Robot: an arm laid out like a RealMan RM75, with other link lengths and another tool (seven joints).
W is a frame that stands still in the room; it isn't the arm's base.
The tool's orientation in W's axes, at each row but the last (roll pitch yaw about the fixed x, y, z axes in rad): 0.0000 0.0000 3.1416; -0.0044 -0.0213 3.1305; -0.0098 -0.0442 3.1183; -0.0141 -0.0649 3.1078; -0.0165 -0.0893 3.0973; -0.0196 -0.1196 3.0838; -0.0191 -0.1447 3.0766; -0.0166 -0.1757 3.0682; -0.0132 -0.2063 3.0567; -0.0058 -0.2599 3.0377
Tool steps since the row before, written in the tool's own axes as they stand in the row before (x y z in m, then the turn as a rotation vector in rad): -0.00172 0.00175 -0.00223 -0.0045 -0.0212 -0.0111; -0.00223 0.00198 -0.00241 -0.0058 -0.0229 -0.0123; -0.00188 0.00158 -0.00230 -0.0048 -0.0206 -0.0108; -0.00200 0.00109 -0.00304 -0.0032 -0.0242 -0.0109; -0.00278 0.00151 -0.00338 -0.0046 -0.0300 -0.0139; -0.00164 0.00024 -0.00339 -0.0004 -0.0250 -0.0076; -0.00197 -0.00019 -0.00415 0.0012 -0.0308 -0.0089; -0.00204 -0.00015 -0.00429 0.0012 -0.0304 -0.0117; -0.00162 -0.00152 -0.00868 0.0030 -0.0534 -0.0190; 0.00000 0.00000 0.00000 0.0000 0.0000 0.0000
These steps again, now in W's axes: 0.00172 -0.00175 -0.00223 0.0045 0.0212 -0.0111; 0.00216 -0.00199 -0.00247 0.0058 0.0229 -0.0123; 0.00174 -0.00160 -0.00240 0.0048 0.0206 -0.0108; 0.00176 -0.00111 -0.00318 0.0033 0.0243 -0.0107; 0.00240 -0.00156 -0.00364 0.0047 0.0300 -0.0138; 0.00121 -0.00024 -0.00357 0.0010 0.0251 -0.0071; 0.00137 0.00018 -0.00439 -0.0004 0.0311 -0.0081; 0.00127 0.00013 -0.00458 -0.0009 0.0307 -0.0108; -0.00005 0.00164 -0.00881 -0.0021 0.0540 -0.0173; 0.00000 0.00000 0.00000 0.0000 0.0000 0.0000
